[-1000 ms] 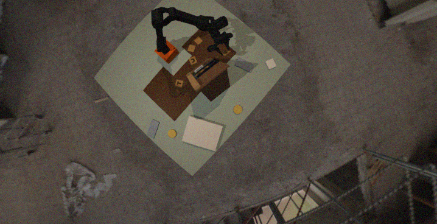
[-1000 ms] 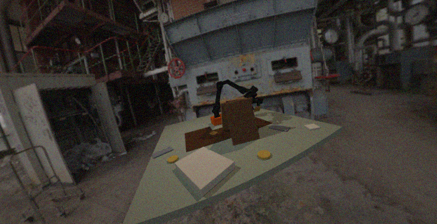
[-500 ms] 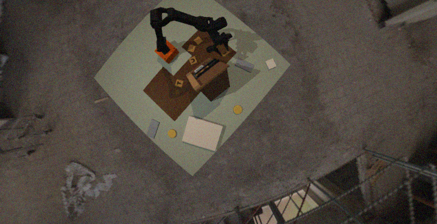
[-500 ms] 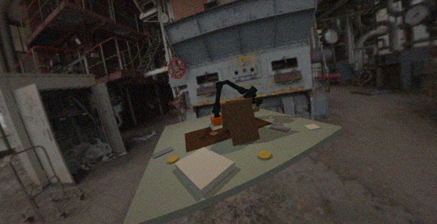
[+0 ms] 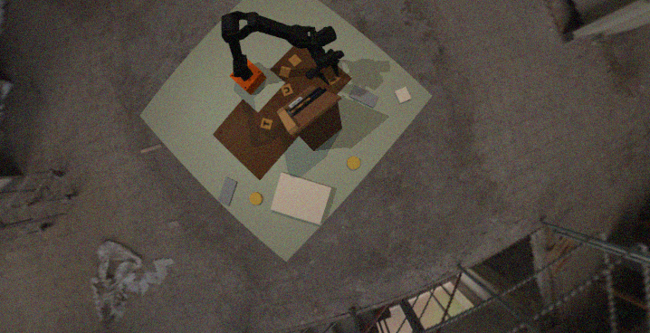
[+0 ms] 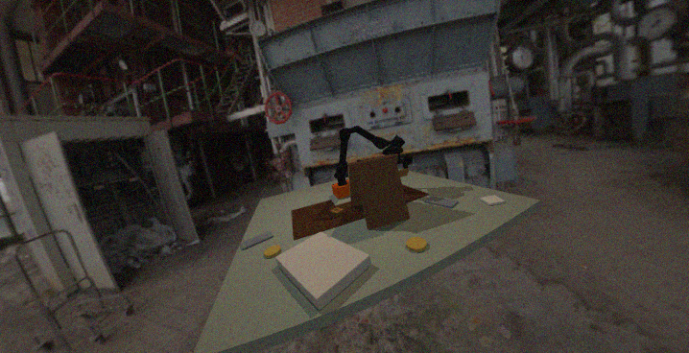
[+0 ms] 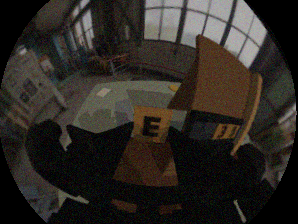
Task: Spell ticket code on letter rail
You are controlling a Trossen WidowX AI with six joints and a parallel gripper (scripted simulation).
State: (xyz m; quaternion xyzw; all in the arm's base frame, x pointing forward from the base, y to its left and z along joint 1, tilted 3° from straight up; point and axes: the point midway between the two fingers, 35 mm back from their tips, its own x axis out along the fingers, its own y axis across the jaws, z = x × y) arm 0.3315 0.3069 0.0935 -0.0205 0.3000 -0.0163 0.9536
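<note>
The white ticket is 60 mm behind my gripper tip, 190 mm to the right of it and 90 mm below it. Also, from my gripper tip: tan tile (280 mm behind, 40 mm to the right, 160 mm below); white slab (340 mm ahead, 500 mm to the right, 140 mm below); brown mat (160 mm behind, 270 mm to the right, 160 mm below).
</note>
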